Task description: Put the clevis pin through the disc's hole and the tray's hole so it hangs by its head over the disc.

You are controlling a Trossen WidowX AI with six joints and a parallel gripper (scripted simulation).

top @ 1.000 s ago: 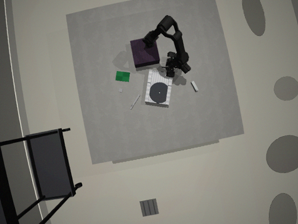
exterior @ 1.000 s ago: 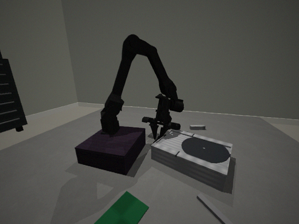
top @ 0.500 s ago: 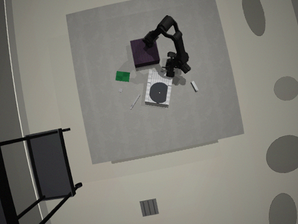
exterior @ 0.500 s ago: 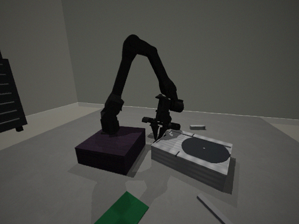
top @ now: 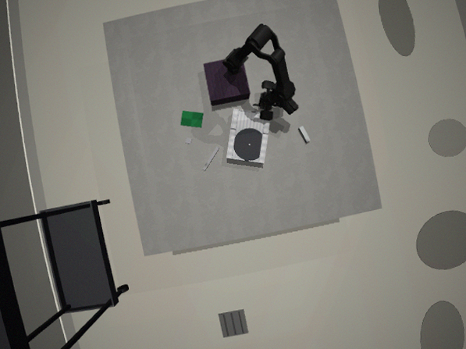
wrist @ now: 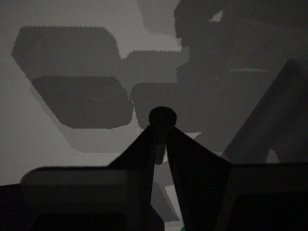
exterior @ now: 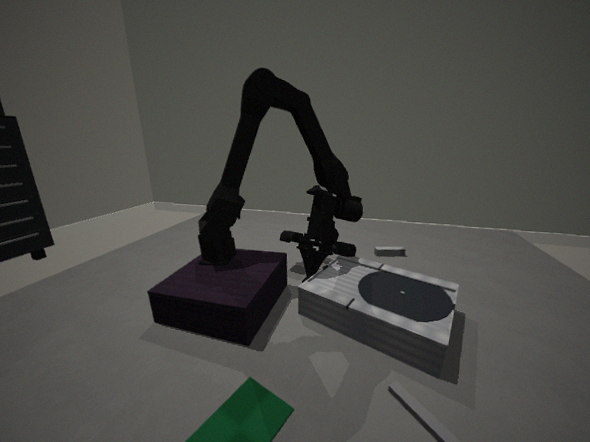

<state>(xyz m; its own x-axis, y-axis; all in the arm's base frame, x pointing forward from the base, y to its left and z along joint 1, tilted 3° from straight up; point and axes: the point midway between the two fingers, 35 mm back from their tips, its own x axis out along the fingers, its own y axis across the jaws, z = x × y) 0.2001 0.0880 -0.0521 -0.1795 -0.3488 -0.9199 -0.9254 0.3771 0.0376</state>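
Right now my gripper tip is 14 cm short of the rimmed steel tray, 11 cm to the left of it and 4 cm below it. Round my gripper tip: dark aluminium disc (19 cm ahead, 12 cm to the right, 5 cm above); then green flat patch (36 cm to the right, 4 cm behind); then steel clevis pin (1 cm to the right).
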